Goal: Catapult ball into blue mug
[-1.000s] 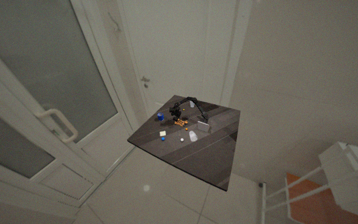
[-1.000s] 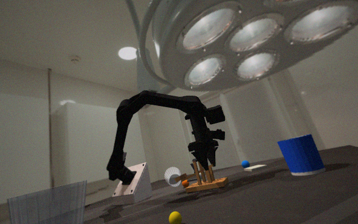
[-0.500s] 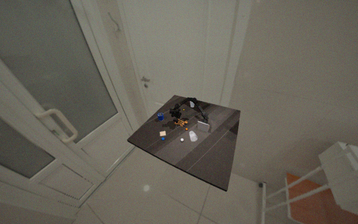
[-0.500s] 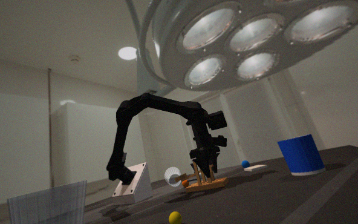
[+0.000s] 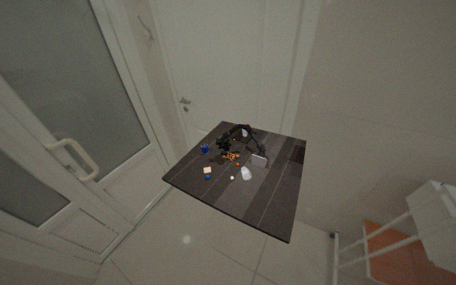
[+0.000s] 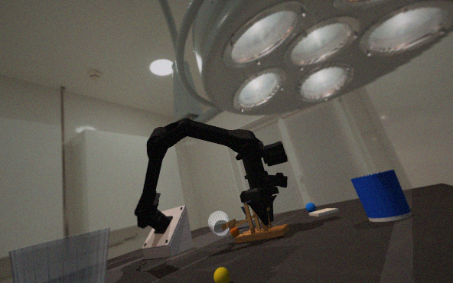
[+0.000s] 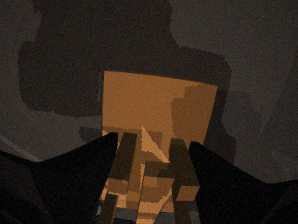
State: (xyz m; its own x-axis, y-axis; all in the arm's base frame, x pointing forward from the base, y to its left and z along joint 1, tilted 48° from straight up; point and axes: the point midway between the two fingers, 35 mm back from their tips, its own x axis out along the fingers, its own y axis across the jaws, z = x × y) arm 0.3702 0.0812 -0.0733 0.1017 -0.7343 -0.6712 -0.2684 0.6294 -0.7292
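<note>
The orange ball lies 18 cm behind my gripper tip, 5 cm to the left of it and 2 cm below it. Round my gripper tip: flat block 5 cm ahead, 28 cm to the left, 3 cm below; wooden catapult 7 cm behind, 2 cm above; blue mug 27 cm ahead, 7 cm to the left.
</note>
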